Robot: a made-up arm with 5 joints. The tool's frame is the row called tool.
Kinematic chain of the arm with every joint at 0, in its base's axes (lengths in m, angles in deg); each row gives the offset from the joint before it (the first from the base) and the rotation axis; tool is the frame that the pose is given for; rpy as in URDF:
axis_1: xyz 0.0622 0 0.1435 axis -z
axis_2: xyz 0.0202 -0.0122 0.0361 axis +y
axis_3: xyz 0.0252 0 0.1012 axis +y
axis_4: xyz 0.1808 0 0.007 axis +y
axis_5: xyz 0.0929 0.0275 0 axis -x
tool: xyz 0 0 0 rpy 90 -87.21 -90
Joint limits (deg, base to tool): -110..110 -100..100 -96.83..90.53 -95..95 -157.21..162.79
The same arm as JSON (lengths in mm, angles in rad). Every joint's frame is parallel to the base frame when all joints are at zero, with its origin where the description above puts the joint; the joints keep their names.
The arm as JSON. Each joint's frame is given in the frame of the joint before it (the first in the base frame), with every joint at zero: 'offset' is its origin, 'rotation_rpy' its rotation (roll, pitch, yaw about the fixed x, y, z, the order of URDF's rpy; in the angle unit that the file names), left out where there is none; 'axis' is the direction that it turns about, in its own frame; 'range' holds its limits. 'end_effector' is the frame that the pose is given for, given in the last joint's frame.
{"length_unit": "mm", "angle_unit": "rad", "chain": [{"id": "axis_1", "offset": [62.2, 0.0, 143.5], "axis": [0.0, 0.0, -1.0], "range": [-1.9199, 1.9199]}, {"id": "axis_2", "offset": [20.2, -12.2, 36.1], "axis": [0.0, 1.0, 0.0], "range": [-1.7453, 1.7453]}, {"id": "axis_3", "offset": [25.2, 0.0, 101.2], "axis": [0.0, 1.0, 0.0], "range": [-1.69, 1.58]}, {"id": "axis_4", "offset": [180.8, 0.0, 7.0], "axis": [0.0, 1.0, 0.0], "range": [-1.6581, 1.6581]}, {"id": "axis_5", "offset": [92.9, 27.5, 0.0], "axis": [-1.0, 0.0, 0.0], "range": [-2.7438, 2.8412]}], "end_effector": {"offset": [0.0, 0.0, 0.0], "rotation_rpy": [1.5708, -1.5221, -1.5708]}}
